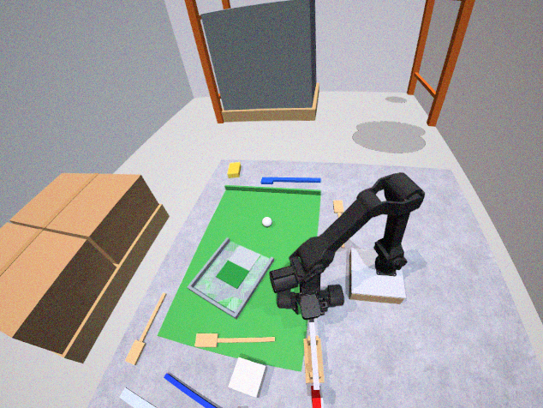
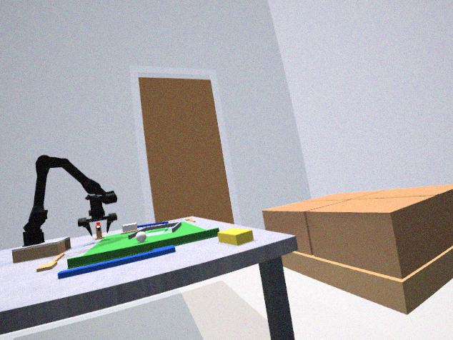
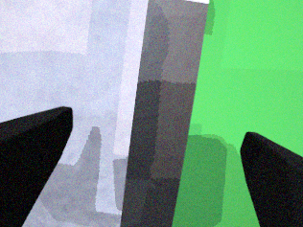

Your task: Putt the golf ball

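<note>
Right now the red putter is 30 mm behind my gripper tip, 110 mm to the left of it and 30 mm above it. Round my gripper tip: wooden stand (30 mm behind, 130 mm to the left); then white block (140 mm ahead, 210 mm to the left, 10 mm below); then green mat (240 mm ahead, 200 mm to the right, 30 mm below).
</note>
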